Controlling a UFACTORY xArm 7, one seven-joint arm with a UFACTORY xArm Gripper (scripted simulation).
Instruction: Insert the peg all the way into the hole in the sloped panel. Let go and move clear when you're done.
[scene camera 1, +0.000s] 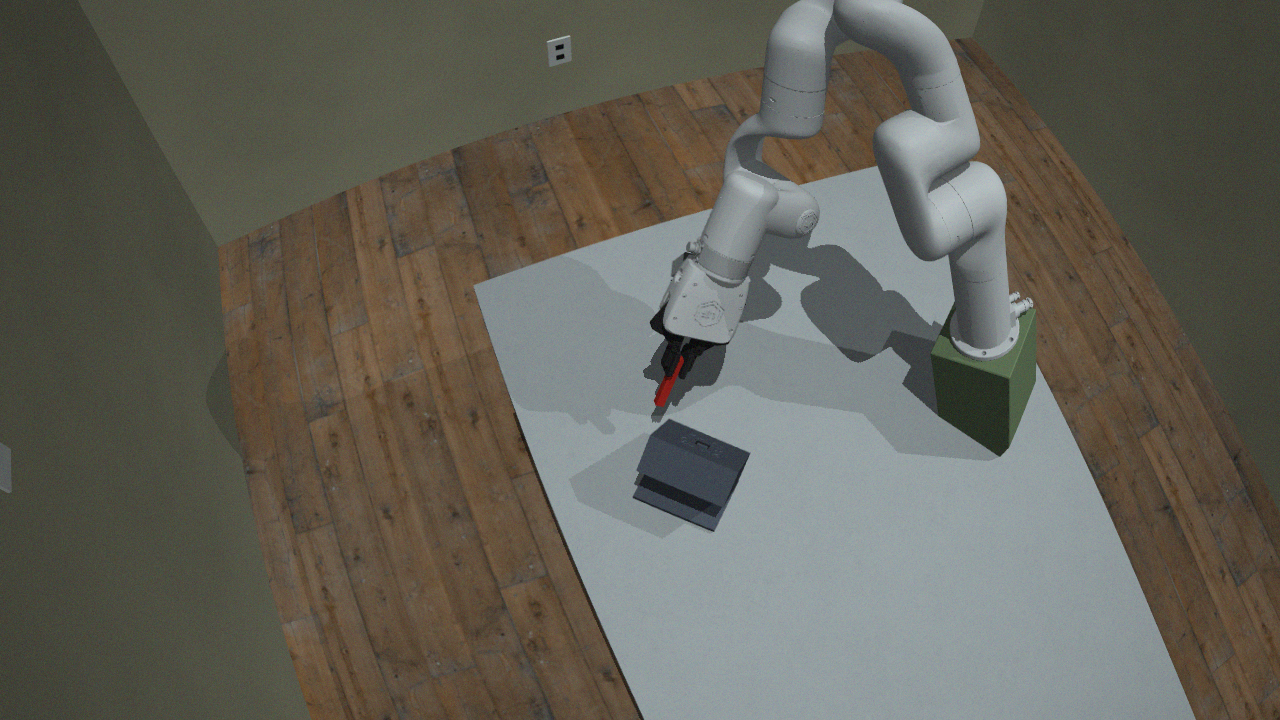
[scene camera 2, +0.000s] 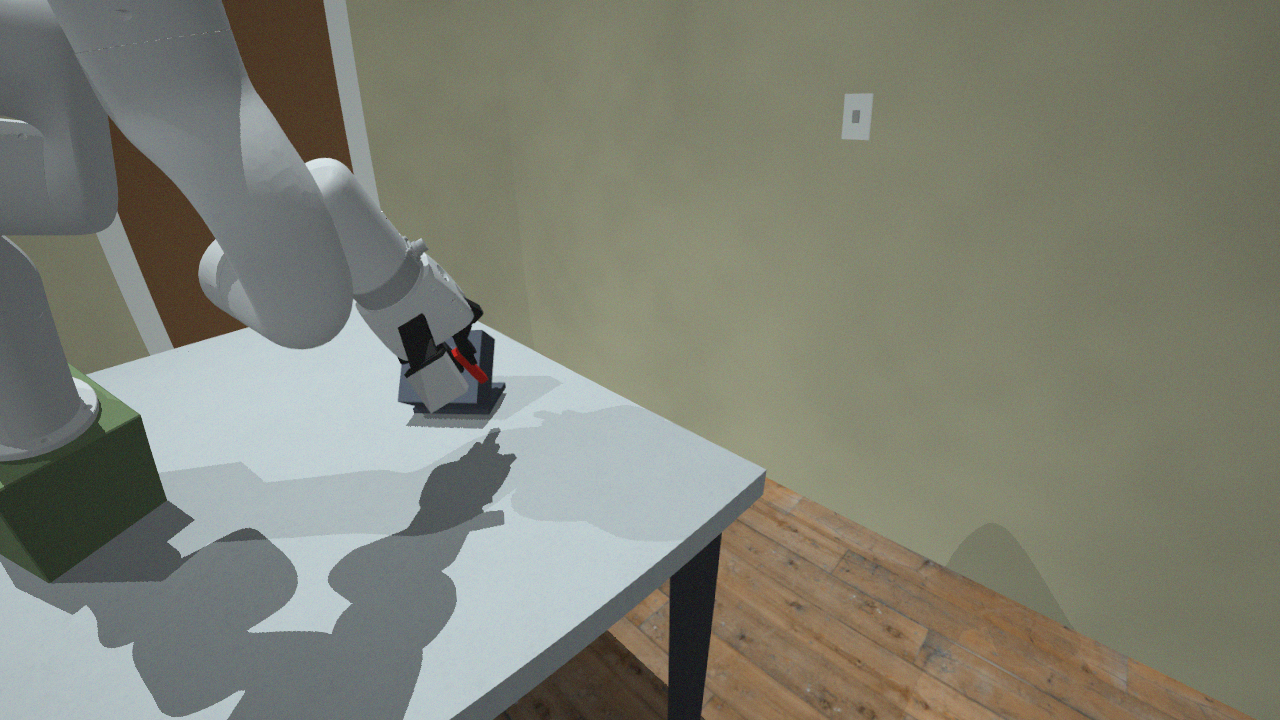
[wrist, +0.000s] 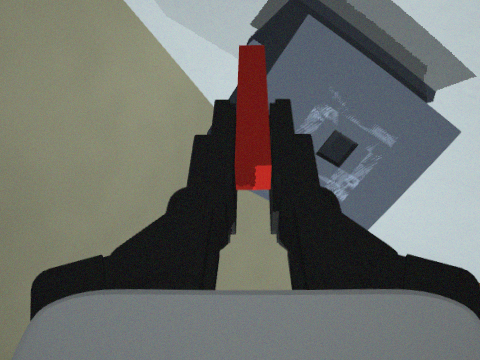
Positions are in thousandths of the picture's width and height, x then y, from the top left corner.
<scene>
My gripper shows in scene camera 1 (525, 517), in scene camera 2 (364, 501) and in the wrist view (526, 360).
</scene>
